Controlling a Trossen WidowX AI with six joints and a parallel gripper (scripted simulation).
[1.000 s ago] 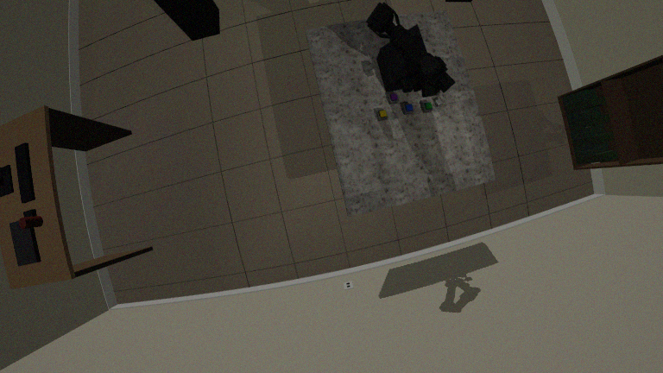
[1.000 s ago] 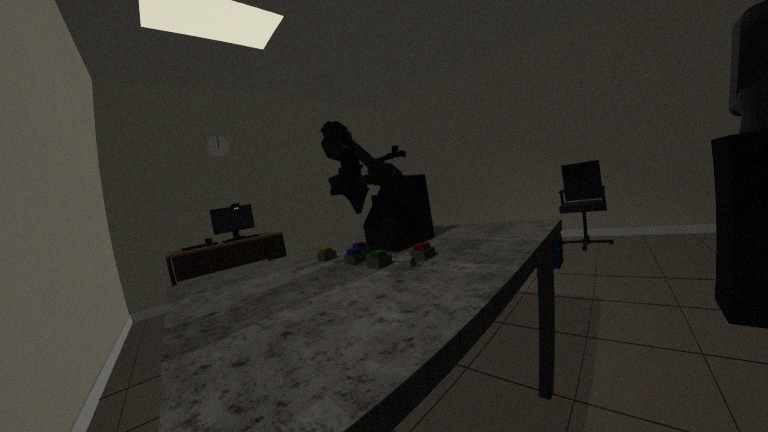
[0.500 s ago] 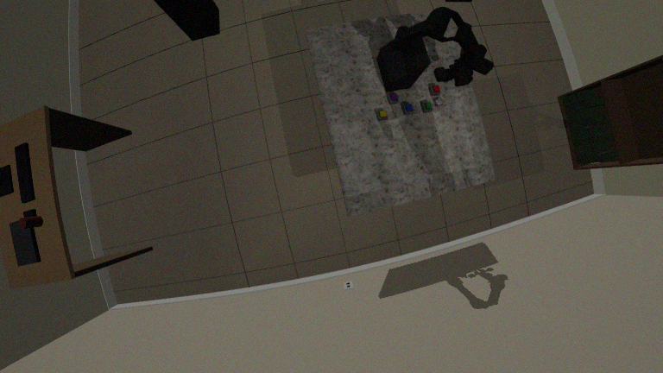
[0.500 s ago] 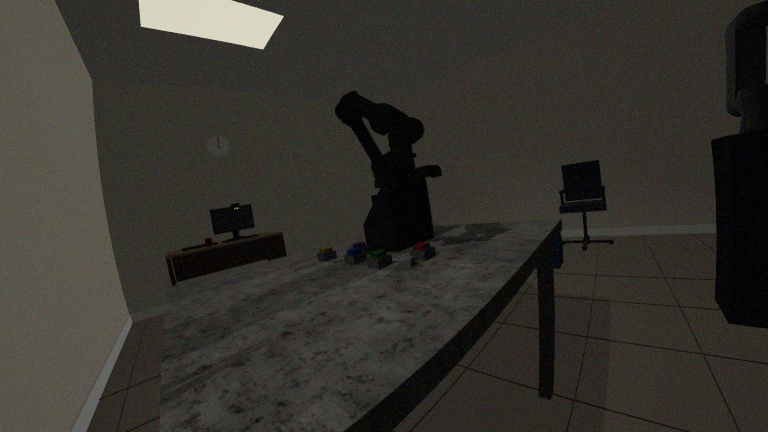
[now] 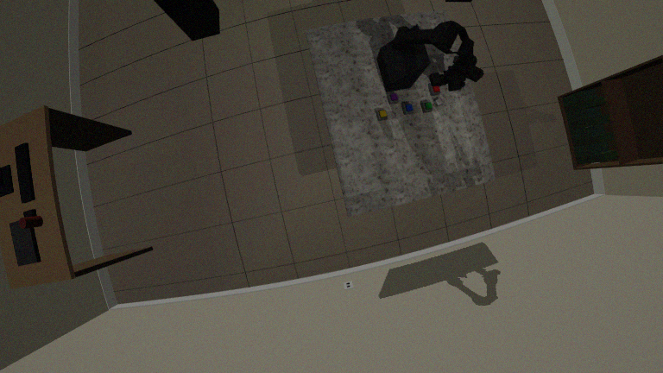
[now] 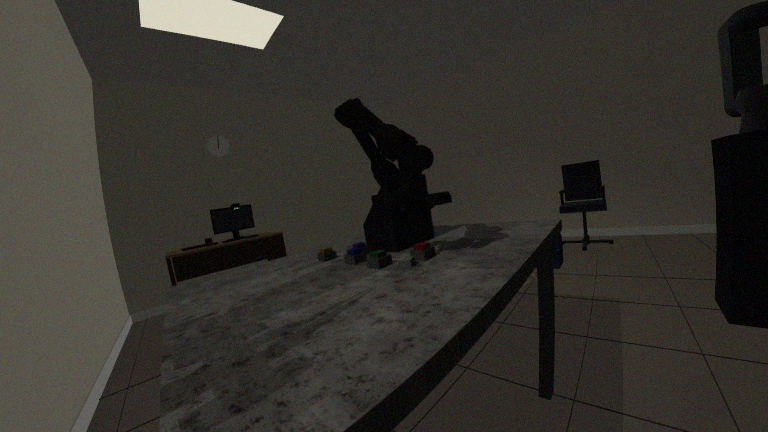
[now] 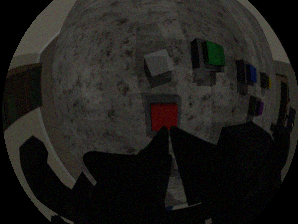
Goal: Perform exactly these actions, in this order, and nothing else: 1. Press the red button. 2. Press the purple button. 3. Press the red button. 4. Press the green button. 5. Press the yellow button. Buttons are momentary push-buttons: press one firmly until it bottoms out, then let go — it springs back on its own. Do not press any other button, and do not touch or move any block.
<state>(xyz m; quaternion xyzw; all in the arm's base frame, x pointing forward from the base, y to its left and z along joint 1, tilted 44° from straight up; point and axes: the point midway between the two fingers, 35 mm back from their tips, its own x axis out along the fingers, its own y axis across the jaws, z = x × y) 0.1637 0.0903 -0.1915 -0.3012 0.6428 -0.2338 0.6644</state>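
Now: gripper tip 3 cm above the red button. The rest, counted from my gripper tip: green button (10 cm ahead, 7 cm to the right, 3 cm below); then blue button (18 cm to the right, 10 cm ahead, 3 cm below); then light grey block (7 cm ahead, 5 cm below, 1 cm to the left).
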